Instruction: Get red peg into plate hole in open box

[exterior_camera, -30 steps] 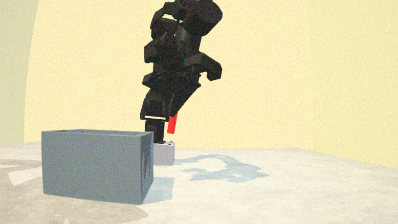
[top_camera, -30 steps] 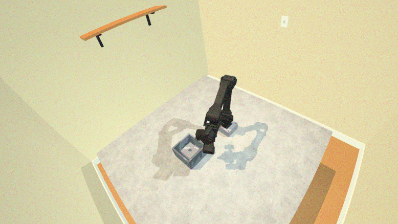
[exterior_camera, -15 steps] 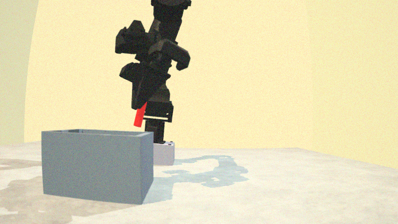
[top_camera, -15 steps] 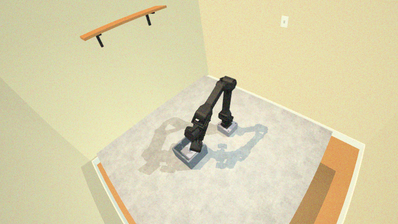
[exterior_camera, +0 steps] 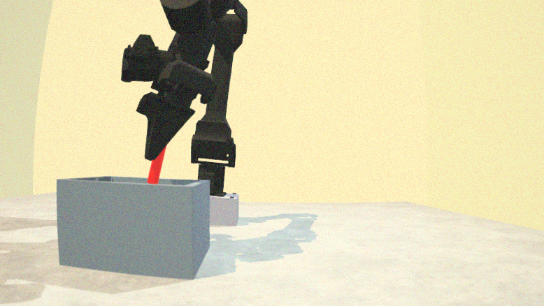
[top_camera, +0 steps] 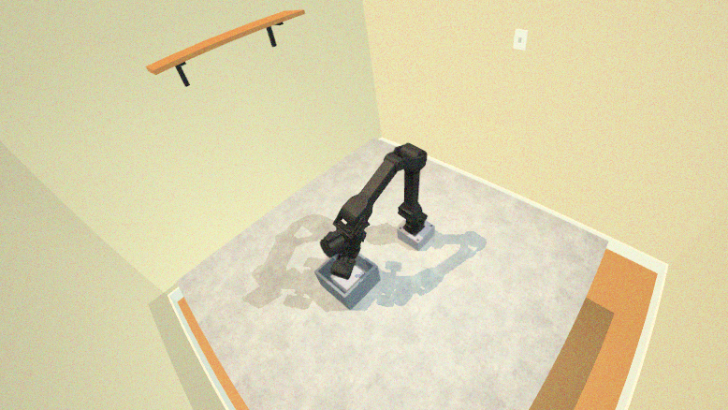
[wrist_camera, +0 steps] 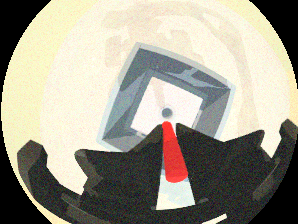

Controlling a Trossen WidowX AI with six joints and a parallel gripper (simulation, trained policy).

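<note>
Right now the red peg is 1 cm to the left of my gripper tip, 1 cm behind it and 1 cm above it. Also, from my gripper tip: grey box: 10 cm below, 1 cm to the right; then plate: 8 cm below, 1 cm to the right.
</note>
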